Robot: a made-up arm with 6 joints. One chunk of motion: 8 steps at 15 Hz.
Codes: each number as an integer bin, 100 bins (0 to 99) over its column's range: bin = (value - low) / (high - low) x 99, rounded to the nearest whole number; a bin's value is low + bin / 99 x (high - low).
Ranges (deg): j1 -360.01..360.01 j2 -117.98..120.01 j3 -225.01..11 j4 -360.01..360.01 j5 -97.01..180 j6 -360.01..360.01
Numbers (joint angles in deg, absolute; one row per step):
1: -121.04 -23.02 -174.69 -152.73 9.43 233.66
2: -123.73 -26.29 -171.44 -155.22 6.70 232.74
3: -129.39 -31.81 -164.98 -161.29 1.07 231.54
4: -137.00 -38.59 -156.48 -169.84 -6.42 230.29
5: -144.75 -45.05 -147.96 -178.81 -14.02 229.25
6: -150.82 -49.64 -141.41 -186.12 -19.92 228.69
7: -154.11 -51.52 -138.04 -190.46 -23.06 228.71
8: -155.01 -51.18 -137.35 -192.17 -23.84 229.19
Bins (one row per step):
1: 33 40 21 29 38 82
2: 32 38 22 28 37 82
3: 32 36 25 27 35 81
4: 31 33 29 26 32 81
5: 30 30 32 25 30 81
6: 29 28 35 24 28 81
7: 28 28 36 23 26 81
8: 28 28 37 23 26 81

